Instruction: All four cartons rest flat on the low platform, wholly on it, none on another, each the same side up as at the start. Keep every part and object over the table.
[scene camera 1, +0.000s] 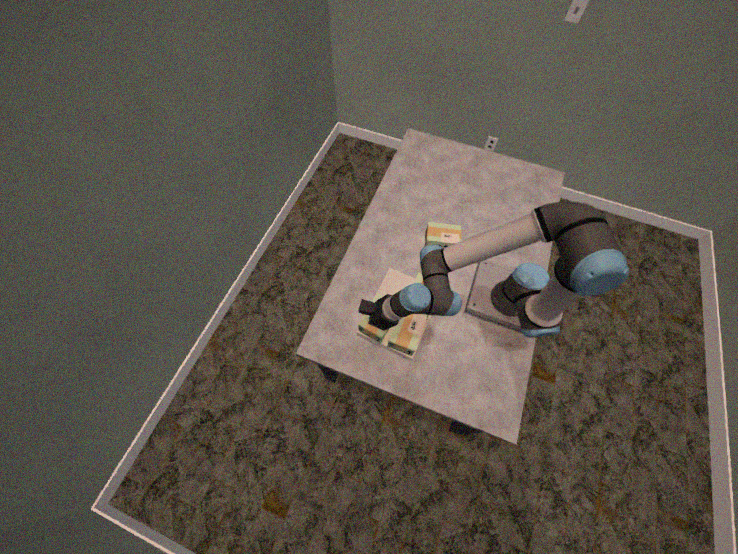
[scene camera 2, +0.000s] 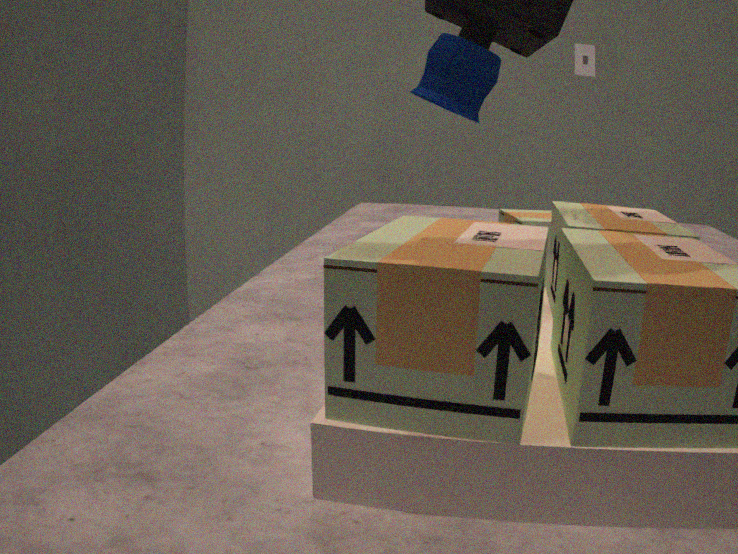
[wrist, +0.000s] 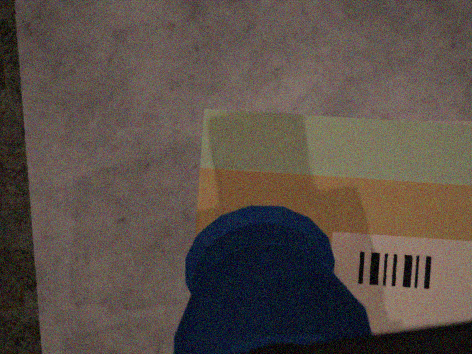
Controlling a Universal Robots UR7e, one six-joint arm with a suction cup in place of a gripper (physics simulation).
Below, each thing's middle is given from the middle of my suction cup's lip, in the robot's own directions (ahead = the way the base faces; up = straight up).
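Scene:
From the low platform [scene camera 2: 544, 480], my suction cup is 14 cm to the left of it and 4 cm beyond it, and it's 19 cm higher than the platform.

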